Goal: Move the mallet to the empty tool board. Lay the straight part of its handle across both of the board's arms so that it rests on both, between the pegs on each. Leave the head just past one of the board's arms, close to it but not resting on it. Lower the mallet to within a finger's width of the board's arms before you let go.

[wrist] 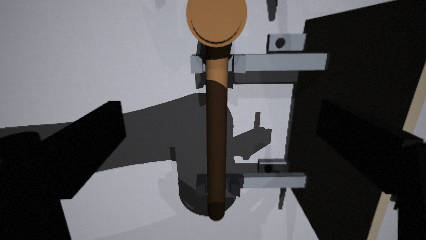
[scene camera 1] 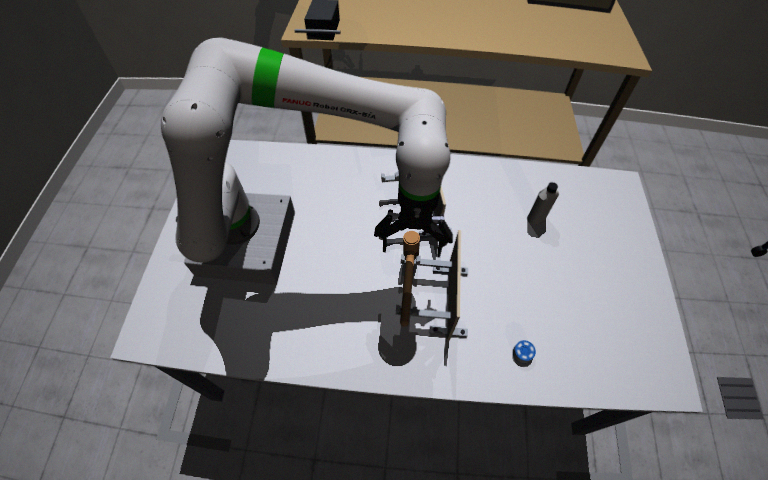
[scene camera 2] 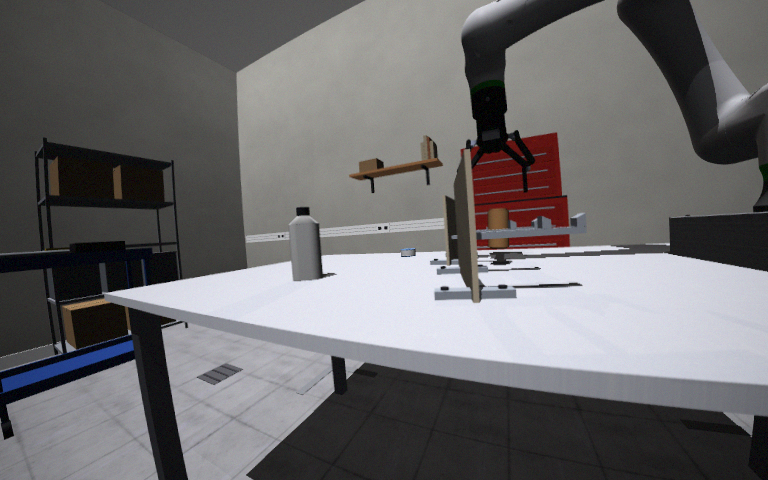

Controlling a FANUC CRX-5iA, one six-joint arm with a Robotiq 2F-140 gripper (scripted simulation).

My gripper shows in the wrist view, in scene camera 1 (411, 250) and in scene camera 2. A grey bottle shows in scene camera 1 (546, 198) and in scene camera 2 (304, 234); in the wrist view it is out of frame. One and the same spot on my gripper: (scene camera 2: 526, 165) is (wrist: 31, 140).
